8 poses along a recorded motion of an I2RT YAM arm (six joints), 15 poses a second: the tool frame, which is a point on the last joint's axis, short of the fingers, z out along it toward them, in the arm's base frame.
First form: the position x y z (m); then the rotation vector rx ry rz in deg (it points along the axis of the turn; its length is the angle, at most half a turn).
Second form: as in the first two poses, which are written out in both.
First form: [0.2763, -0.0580, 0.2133, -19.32, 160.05, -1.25]
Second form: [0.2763, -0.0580, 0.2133, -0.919, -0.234, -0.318, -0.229, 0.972, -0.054]
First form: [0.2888, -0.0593, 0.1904, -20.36, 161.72, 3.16]
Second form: [0.2888, -0.0593, 0.1904, -0.926, -0.237, -0.294, -0.248, 0.969, 0.001]
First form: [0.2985, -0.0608, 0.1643, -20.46, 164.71, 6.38]
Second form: [0.2985, -0.0608, 0.1643, -0.941, -0.231, -0.248, -0.250, 0.967, 0.045]
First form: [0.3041, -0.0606, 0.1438, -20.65, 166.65, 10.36]
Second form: [0.3041, -0.0606, 0.1438, -0.949, -0.228, -0.217, -0.253, 0.963, 0.096]
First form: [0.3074, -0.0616, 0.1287, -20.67, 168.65, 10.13]
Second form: [0.3074, -0.0616, 0.1287, -0.956, -0.229, -0.183, -0.249, 0.964, 0.096]
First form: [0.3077, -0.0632, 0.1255, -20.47, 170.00, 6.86]
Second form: [0.3077, -0.0632, 0.1255, -0.960, -0.230, -0.158, -0.242, 0.968, 0.061]
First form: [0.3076, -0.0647, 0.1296, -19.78, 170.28, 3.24]
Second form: [0.3076, -0.0647, 0.1296, -0.962, -0.225, -0.152, -0.231, 0.973, 0.020]
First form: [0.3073, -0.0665, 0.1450, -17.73, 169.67, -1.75]
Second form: [0.3073, -0.0665, 0.1450, -0.965, -0.207, -0.160, -0.204, 0.978, -0.037]
